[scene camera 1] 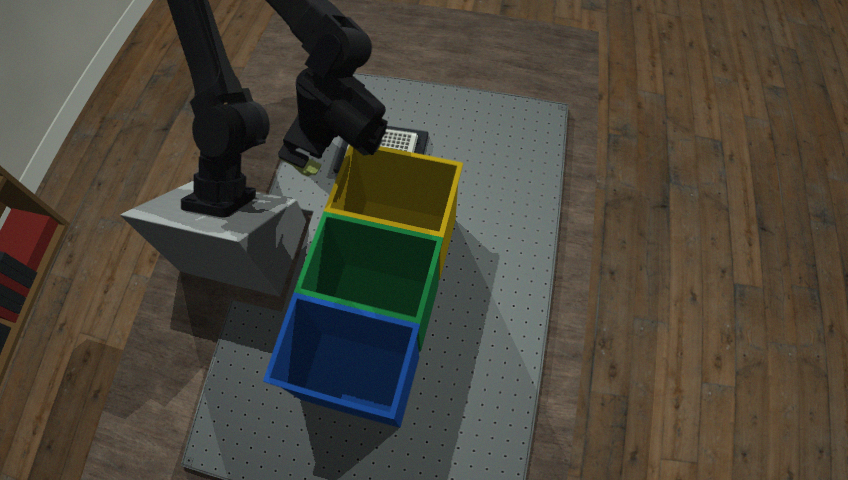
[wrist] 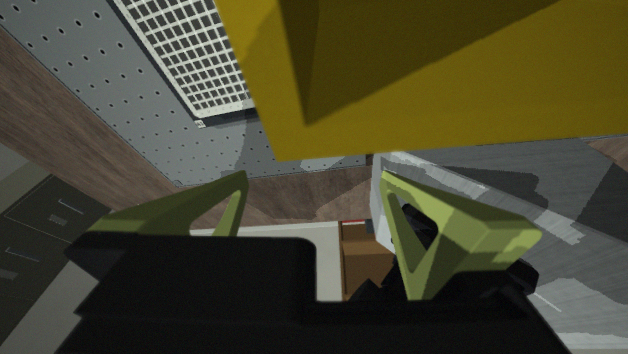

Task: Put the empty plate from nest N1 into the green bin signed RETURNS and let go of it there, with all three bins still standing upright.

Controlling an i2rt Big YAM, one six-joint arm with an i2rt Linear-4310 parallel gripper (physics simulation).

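Places are measured from the arm's base along level axes (x ahead, y left, z up), in millimetres.
Pixels of known places: gripper, fingertip midpoint: (scene camera 1: 318, 151) (wrist: 314, 177); arm's base, origin of the base link: (scene camera 1: 219, 202).
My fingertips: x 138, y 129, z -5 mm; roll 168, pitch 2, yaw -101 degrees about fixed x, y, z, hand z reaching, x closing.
Note:
For each thing: its middle in the pictures, then the offset to it from my fingertips. Level surfaces: height alone.
- white gridded plate, body centre: (wrist: 196, 45) (scene camera 1: 380, 147) 78 mm ahead, 95 mm left, 102 mm down
- green bin, body centre: (scene camera 1: 375, 287) 149 mm ahead, 208 mm right, 32 mm down
- upright yellow bin, body centre: (scene camera 1: 398, 214) 156 mm ahead, 78 mm right, 32 mm down
- upright blue bin, body centre: (scene camera 1: 351, 367) 143 mm ahead, 338 mm right, 32 mm down
- perforated grey board, its level: 121 mm down
The white gridded plate (scene camera 1: 399, 140) (wrist: 200, 55) sits in the dark nest (scene camera 1: 423, 142) (wrist: 230, 118) beside the yellow bin, which hides part of it in both views. My gripper (scene camera 1: 308, 168) (wrist: 314, 177) is open and empty, off the robot-base side of the nest and yellow bin; in the scene view the arm hides much of it. The green bin (scene camera 1: 380, 261) stands upright and empty between the upright yellow bin (scene camera 1: 398, 184) (wrist: 450, 90) and upright blue bin (scene camera 1: 357, 356). No RETURNS sign is readable.
The bins stand in a row on the perforated grey board (scene camera 1: 505, 178) (wrist: 110, 75). The grey pedestal (scene camera 1: 208, 243) bears the arm beside the row. The wrist (scene camera 1: 342, 110) is close to the yellow bin's far rim. A wooden shelf (wrist: 367, 252) shows behind the fingers.

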